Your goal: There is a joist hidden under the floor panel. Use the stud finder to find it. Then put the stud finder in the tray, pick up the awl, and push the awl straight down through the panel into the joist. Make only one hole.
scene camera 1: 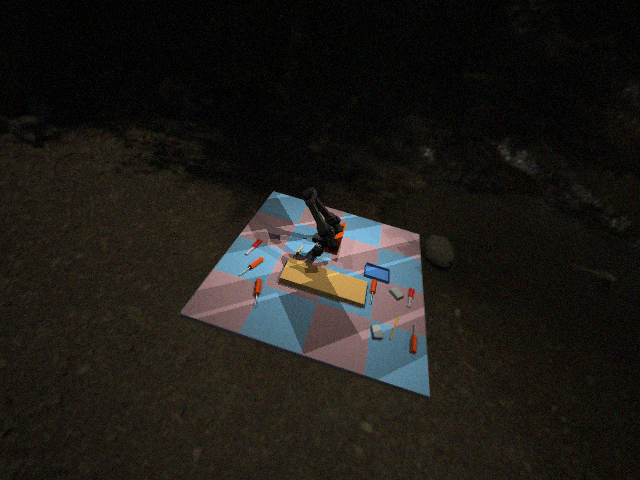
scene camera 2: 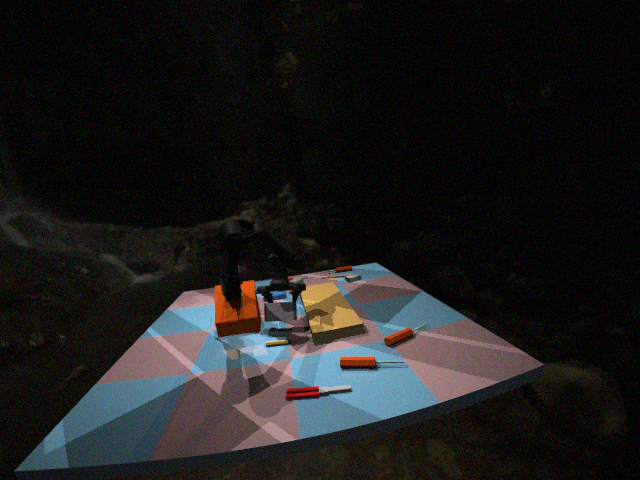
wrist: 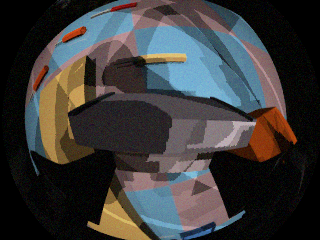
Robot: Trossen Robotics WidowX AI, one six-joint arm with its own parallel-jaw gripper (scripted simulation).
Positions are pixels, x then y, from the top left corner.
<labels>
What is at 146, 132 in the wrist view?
A stud finder.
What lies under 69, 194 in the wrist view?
My gripper.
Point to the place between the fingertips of my gripper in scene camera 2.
283, 310
</labels>
